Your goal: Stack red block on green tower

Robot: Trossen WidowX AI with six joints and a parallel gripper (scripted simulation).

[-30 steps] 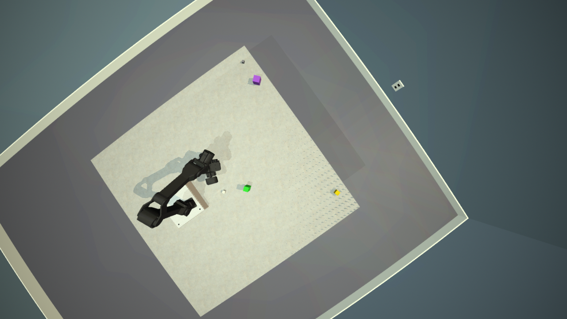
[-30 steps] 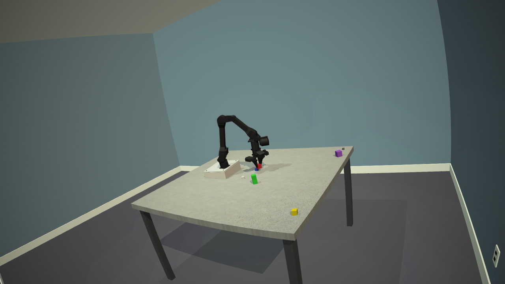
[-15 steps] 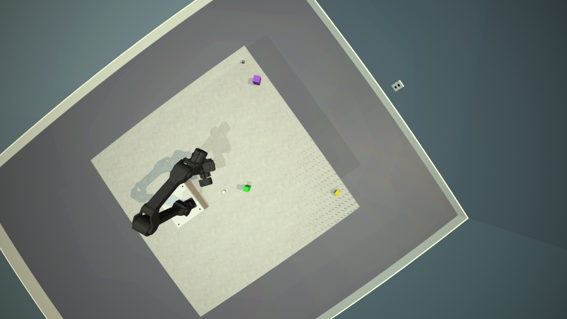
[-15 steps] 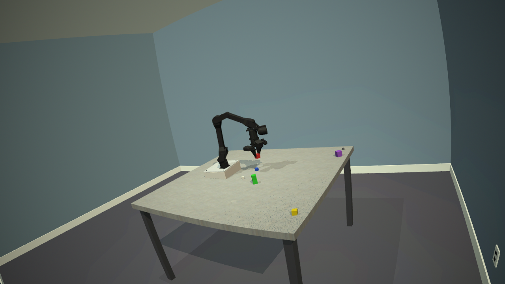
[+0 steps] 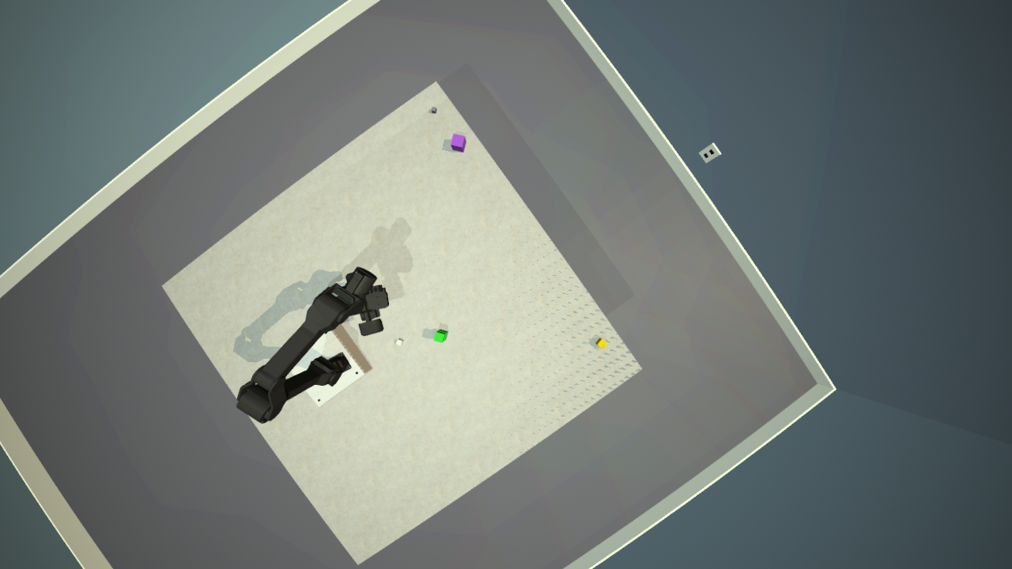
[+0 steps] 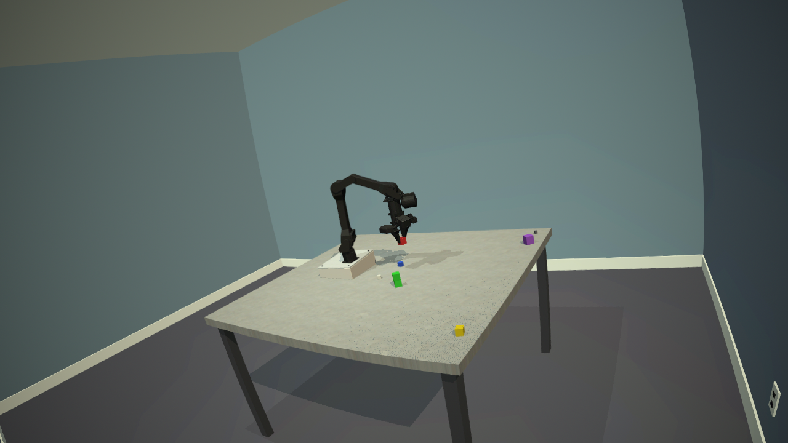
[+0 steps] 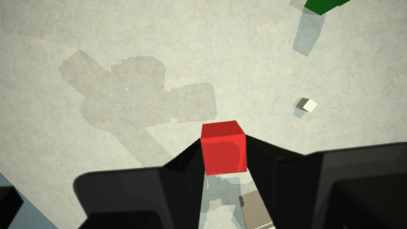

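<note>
The blue block is 5 cm behind my gripper tip, 1 cm to the left of it and 12 cm below it. From my gripper tip the other things lie so: tiny grey cube 46 cm ahead, 53 cm to the left, 12 cm below; red block 1 cm above; purple block 48 cm ahead, 38 cm to the left, 11 cm below.
</note>
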